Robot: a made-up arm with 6 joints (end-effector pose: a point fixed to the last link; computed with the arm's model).
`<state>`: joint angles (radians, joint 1 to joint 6).
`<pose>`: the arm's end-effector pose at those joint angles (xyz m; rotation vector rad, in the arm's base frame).
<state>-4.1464 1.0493 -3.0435 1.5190 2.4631 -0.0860</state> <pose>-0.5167 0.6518 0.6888 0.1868 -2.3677 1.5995</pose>
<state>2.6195 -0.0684 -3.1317 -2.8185 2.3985 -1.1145</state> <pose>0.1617 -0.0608 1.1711 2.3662 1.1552 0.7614</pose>
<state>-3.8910 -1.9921 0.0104 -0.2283 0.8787 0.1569</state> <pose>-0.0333 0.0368 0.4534 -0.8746 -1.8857 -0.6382</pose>
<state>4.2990 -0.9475 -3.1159 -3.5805 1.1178 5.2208</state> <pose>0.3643 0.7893 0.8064 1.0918 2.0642 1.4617</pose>
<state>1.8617 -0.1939 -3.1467 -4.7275 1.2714 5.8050</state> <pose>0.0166 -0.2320 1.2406 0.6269 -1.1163 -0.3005</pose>
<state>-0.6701 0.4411 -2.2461 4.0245 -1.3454 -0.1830</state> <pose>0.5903 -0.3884 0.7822 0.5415 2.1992 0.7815</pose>
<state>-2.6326 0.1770 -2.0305 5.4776 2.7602 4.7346</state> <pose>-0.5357 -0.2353 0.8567 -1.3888 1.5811 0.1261</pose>
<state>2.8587 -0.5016 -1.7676 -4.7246 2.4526 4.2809</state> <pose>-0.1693 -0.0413 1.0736 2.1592 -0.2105 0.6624</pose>
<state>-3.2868 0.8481 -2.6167 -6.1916 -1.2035 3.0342</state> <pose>-0.8107 0.1264 0.7641 -0.2456 0.1337 2.9022</pose>
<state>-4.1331 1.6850 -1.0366 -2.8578 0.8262 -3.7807</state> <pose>-0.0998 0.1599 -0.4386 0.8619 2.9752 0.4035</pose>
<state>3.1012 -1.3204 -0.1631 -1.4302 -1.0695 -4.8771</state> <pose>-0.0772 -0.0839 0.5185 0.7649 -1.3402 0.7997</pose>
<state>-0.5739 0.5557 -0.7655 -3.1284 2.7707 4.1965</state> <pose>0.4962 -0.3220 0.1786 -0.1481 0.1644 -2.6656</pose>
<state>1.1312 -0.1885 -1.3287 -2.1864 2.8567 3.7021</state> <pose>0.2460 0.3842 0.8336 1.0113 1.2679 -1.7953</pose>
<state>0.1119 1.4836 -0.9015 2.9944 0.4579 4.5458</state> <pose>0.2161 0.0216 -0.3450 2.5910 -1.7054 -0.2179</pose>
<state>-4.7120 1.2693 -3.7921 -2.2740 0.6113 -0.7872</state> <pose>-0.0040 0.7097 0.8364 0.1986 0.5008 1.4746</pose>
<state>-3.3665 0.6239 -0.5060 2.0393 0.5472 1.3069</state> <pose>-0.3612 0.0923 -0.0352 2.5810 -0.6028 -0.1848</pose>
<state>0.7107 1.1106 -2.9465 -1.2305 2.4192 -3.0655</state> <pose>0.7265 0.5165 0.5736 -0.1411 -2.5859 1.6737</pose>
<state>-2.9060 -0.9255 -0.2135 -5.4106 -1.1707 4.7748</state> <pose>-0.2000 0.0197 0.5361 0.0193 -1.2637 -1.1258</pose>
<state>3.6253 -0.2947 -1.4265 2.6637 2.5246 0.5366</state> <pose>-0.3257 -0.2155 0.9576 -1.2262 0.5630 -1.6476</pose>
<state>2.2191 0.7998 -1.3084 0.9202 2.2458 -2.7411</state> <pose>-0.4662 0.4981 0.0909 0.9380 -0.9814 1.2727</pose>
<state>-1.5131 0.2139 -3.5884 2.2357 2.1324 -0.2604</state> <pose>0.0638 0.1046 1.1215 -2.4115 -1.4467 -1.3193</pose>
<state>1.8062 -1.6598 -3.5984 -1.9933 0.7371 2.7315</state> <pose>0.2158 -0.8751 -0.1181 1.7219 1.4921 0.4481</pose>
